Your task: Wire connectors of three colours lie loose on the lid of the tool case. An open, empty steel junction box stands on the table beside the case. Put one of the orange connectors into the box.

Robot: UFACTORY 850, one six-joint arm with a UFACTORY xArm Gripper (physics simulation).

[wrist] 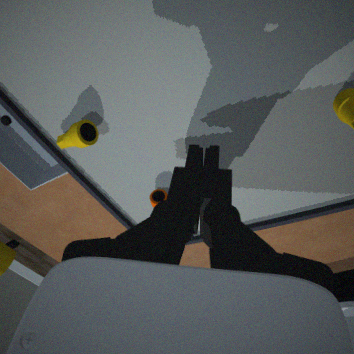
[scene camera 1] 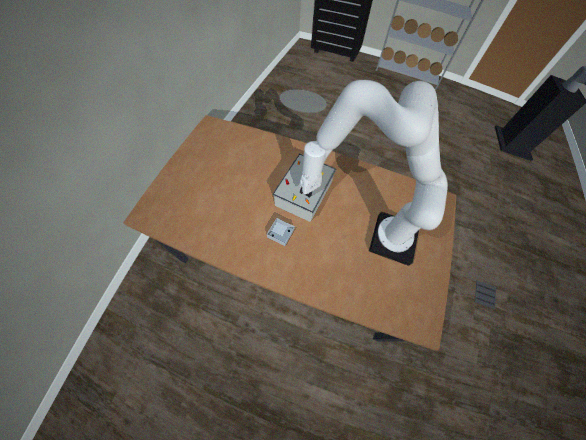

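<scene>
A tool case point(scene camera 1: 283, 195) is there for me to see, and the wrist view shows me the case too point(wrist: 261, 87). I see my gripper point(wrist: 204, 164) as well.
</scene>
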